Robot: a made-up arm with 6 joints. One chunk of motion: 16 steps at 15 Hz.
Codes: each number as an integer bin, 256 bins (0 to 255) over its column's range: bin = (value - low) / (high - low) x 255, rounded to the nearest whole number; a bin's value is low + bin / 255 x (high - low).
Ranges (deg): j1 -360.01..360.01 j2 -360.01..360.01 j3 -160..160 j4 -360.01..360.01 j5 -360.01..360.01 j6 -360.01..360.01
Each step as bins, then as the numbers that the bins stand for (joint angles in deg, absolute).
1 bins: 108 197 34 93 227 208
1 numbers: -55.06 196.24 -117.33 -97.41 280.95 227.30
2 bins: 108 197 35 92 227 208
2 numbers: -55.06 196.24 -116.08 -100.24 280.95 227.30
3 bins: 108 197 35 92 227 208
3 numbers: -55.06 196.24 -116.08 -100.24 280.95 227.30
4 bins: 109 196 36 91 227 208
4 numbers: -52.24 193.42 -114.82 -103.06 280.95 227.30
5 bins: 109 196 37 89 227 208
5 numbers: -52.24 193.42 -113.57 -108.71 280.95 227.30
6 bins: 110 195 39 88 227 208
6 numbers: -49.41 190.59 -111.06 -111.53 280.95 227.30
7 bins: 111 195 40 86 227 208
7 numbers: -46.59 190.59 -109.80 -117.18 280.95 227.30
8 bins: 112 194 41 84 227 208
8 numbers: -43.77 187.77 -108.55 -122.83 280.95 227.30
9 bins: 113 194 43 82 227 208
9 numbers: -40.94 187.77 -106.04 -128.47 280.95 227.30
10 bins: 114 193 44 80 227 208
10 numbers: -38.12 184.95 -104.78 -134.12 280.95 227.30
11 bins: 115 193 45 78 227 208
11 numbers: -35.30 184.95 -103.53 -139.77 280.95 227.30
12 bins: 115 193 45 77 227 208
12 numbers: -35.30 184.95 -103.53 -142.59 280.95 227.30
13 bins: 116 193 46 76 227 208
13 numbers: -32.47 184.95 -102.27 -145.42 280.95 227.30
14 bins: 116 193 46 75 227 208
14 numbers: -32.47 184.95 -102.27 -148.24 280.95 227.30
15 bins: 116 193 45 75 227 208
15 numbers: -32.47 184.95 -103.53 -148.24 280.95 227.30
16 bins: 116 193 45 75 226 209
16 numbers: -32.47 184.95 -103.53 -148.24 278.13 230.12
